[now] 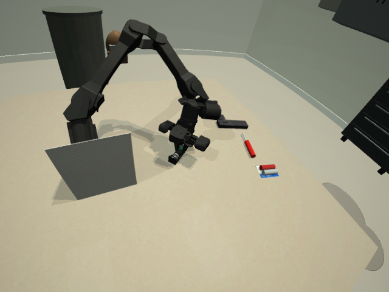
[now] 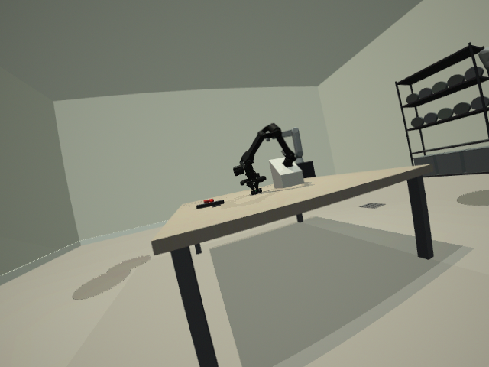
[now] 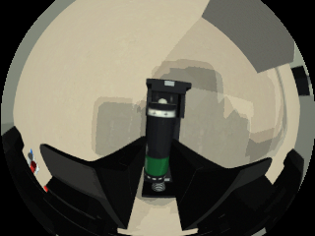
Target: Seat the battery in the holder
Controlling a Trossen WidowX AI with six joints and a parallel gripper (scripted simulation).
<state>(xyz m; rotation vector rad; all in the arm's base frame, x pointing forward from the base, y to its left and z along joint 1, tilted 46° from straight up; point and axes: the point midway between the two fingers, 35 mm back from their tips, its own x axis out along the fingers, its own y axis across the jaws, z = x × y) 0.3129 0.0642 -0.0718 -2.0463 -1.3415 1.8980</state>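
Right now my gripper tip is 1 cm below the battery. Also, from my gripper tip: red-handled screwdriver: 32 cm ahead, 5 cm to the right.
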